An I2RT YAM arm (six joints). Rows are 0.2 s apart.
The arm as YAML. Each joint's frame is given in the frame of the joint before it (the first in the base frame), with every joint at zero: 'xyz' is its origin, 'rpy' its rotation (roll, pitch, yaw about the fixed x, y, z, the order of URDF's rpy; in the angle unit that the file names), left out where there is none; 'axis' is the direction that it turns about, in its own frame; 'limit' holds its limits. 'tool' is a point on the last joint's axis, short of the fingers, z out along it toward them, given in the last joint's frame.
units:
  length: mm
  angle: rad
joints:
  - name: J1
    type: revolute
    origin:
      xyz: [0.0, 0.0, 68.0]
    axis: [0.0, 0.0, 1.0]
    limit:
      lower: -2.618
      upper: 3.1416
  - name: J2
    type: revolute
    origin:
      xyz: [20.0, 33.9, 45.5]
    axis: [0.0, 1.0, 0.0]
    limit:
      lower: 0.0
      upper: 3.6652
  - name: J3
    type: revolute
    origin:
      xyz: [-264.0, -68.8, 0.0]
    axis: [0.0, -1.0, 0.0]
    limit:
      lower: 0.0
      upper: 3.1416
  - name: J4
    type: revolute
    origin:
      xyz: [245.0, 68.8, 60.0]
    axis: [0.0, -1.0, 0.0]
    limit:
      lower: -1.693
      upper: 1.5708
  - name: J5
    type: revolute
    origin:
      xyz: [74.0, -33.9, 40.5]
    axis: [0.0, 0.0, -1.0]
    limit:
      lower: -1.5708
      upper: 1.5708
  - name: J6
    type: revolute
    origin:
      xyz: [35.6, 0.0, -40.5]
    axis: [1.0, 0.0, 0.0]
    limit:
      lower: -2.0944
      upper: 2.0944
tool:
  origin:
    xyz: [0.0, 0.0, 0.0]
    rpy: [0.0, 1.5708, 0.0]
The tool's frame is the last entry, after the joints.
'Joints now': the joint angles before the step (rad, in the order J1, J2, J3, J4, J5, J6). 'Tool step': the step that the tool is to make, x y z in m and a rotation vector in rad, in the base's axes. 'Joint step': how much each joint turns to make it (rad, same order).
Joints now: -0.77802 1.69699 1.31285 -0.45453 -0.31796 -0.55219
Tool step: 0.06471 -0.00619 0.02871 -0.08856 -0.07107 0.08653
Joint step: 0.09765 0.16443 0.28155 -0.00687 0.02098 -0.00572
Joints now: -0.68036 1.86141 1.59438 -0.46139 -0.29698 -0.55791
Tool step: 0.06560 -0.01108 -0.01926 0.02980 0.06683 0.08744
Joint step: 0.06675 0.27503 0.34216 -0.14648 -0.00344 -0.02748
